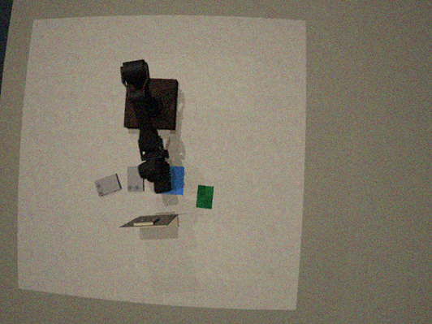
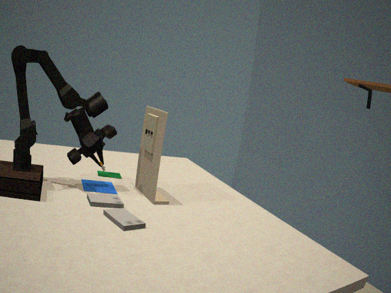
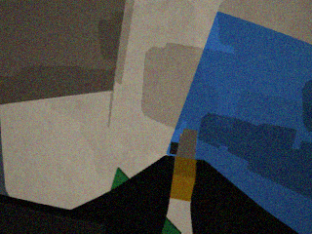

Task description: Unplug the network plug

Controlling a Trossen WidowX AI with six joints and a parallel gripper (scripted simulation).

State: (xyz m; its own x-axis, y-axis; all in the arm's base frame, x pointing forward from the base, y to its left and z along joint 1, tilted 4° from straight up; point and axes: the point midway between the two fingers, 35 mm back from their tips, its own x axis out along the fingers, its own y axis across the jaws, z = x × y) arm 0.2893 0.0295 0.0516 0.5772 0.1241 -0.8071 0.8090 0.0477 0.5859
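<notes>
The blue square lies 70 mm below my gripper tip and 10 mm behind it. Also, from my gripper tip: beige panel: 150 mm ahead, 70 mm to the right, 50 mm above; plug: right at my gripper tip; green patch: 140 mm to the left, 80 mm ahead, 70 mm below.
</notes>
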